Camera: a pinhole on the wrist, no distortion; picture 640 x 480 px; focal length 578.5 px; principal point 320.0 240.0 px. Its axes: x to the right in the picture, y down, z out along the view. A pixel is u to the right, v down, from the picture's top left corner.
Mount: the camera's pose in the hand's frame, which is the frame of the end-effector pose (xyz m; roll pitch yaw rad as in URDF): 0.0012 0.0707 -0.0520 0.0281 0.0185 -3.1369
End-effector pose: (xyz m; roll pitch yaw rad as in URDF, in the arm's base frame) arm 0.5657 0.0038 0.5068 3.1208 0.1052 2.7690
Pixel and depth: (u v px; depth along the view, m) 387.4 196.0 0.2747
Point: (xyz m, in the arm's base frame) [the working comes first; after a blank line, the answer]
In the camera's frame: 0.0320 -0.0209 0.2747

0.6582 0.0790 0.2925
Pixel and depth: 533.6 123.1 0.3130
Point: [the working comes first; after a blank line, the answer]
In the camera's frame: 0.1156 -0.0632 0.3130

0.7558 0.0878 0.2670
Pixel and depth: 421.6 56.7 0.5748
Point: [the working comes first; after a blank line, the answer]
In the camera's frame: 0.1010 -0.1821 0.5748

0.8201 0.2040 0.0115
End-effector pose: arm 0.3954 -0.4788 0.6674 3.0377 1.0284 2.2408
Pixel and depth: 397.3 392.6 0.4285
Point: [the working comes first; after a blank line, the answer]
In the camera's frame: 0.0573 0.1130 0.4285

0.6246 -0.7538 0.5259
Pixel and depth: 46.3 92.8 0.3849
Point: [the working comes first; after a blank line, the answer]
In the camera's frame: -0.1821 -0.0979 0.3849

0.6731 -0.4849 0.3555
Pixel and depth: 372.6 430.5 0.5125
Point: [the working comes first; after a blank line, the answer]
In the camera's frame: 0.0466 0.1688 0.5125

0.6353 -0.8384 0.4711
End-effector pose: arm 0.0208 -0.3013 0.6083 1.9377 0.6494 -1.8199
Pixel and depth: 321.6 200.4 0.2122
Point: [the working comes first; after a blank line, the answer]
In the camera's frame: 0.0006 -0.0145 0.2122

-0.1588 -0.2702 0.6325
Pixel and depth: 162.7 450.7 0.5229
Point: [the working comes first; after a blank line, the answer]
In the camera's frame: -0.1422 0.1904 0.5229

-0.3621 -0.1464 0.3127
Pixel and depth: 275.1 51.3 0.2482
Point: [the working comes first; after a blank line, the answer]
In the camera's frame: -0.0193 -0.0810 0.2482

-0.2247 -0.3005 0.6614
